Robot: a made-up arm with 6 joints.
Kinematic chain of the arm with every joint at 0, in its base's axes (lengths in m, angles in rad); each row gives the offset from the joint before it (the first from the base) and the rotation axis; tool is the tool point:
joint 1: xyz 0 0 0.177 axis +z
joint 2: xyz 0 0 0 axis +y
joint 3: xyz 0 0 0.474 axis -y
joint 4: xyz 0 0 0 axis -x
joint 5: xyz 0.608 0 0 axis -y
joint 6: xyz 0 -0.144 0 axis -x
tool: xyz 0 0 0
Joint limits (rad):
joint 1: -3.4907..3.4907
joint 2: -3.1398..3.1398
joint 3: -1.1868..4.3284
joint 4: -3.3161..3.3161
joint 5: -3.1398..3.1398
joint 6: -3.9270..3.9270
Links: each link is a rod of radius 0.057 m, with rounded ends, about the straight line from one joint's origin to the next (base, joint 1, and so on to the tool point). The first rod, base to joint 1, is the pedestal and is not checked.
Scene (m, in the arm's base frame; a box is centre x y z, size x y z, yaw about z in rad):
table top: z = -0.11
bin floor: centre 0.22 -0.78 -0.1 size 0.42 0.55 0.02 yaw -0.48
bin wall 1: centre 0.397 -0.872 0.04 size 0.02 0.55 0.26 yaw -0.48
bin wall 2: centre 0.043 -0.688 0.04 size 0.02 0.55 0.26 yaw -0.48
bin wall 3: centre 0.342 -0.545 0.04 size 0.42 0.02 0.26 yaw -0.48
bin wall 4: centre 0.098 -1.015 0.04 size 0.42 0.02 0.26 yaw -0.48
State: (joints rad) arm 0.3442 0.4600 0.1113 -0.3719 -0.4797 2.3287
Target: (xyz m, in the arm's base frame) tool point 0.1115 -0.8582 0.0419
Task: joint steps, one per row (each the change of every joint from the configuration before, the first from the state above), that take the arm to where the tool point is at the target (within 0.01 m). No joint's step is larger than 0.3 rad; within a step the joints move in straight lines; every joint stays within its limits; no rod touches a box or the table.
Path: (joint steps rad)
1: -0.2707 0.0304 0.0385 0.0199 0.0000 0.0000
2: -0.2706 0.0304 0.0384 0.0199 0.0000 0.0000
3: -0.2707 0.0304 0.0385 0.0198 0.0000 0.0000
4: -0.2707 0.0304 0.0384 0.0199 0.0000 0.0000
5: -0.2706 0.0304 0.0385 0.0199 0.0000 0.0000
6: -0.2707 0.0304 0.0384 0.0199 0.0000 0.0000
7: -0.0001 0.1691 -0.0075 -0.0027 0.0000 0.0000
8: -0.0001 0.1691 -0.0076 -0.0027 0.0000 0.0000

